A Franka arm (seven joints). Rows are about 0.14 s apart.
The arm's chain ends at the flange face. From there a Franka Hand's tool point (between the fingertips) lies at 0.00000 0.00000 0.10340 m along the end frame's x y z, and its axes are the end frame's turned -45 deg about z.
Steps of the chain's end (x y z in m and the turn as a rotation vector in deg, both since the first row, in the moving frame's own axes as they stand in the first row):
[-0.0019 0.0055 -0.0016 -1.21 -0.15 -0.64]
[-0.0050 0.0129 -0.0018 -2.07 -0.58 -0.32]
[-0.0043 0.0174 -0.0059 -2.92 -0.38 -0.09]
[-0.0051 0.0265 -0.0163 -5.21 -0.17 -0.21]
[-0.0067 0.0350 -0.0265 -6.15 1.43 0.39]
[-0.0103 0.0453 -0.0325 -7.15 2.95 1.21]
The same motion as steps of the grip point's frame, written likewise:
[-0.0070 0.0039 -0.0016 -0.75 -0.96 -0.64]
[-0.0160 0.0075 -0.0019 -1.05 -1.87 -0.32]
[-0.0196 0.0125 -0.0060 -1.80 -2.33 -0.09]
[-0.0292 0.0216 -0.0167 -3.56 -3.80 -0.21]
[-0.0355 0.0296 -0.0271 -5.36 -3.34 0.39]
[-0.0448 0.0375 -0.0334 -7.14 -2.97 1.21]

